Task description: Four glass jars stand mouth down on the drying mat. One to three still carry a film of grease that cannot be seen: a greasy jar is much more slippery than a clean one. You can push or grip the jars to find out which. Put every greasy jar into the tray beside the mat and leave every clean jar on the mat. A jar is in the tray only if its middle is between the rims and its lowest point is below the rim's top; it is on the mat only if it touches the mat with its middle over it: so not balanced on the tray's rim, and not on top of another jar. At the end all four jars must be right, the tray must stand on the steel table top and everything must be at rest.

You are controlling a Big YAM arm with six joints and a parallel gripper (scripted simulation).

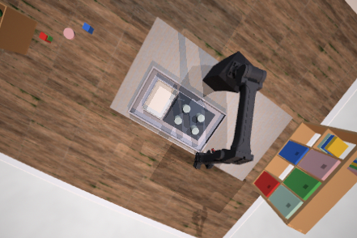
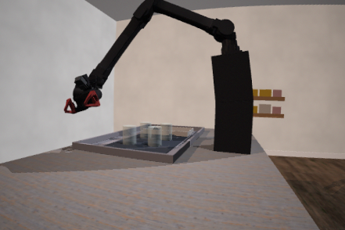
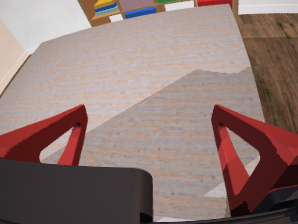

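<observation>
Now: hand 210 mm past the dark drying mat, 320 mm to the left of it and 180 mm above it. From my hand the other things lie so: pale tray 260 mm behind, 640 mm to the right, 180 mm below.
</observation>
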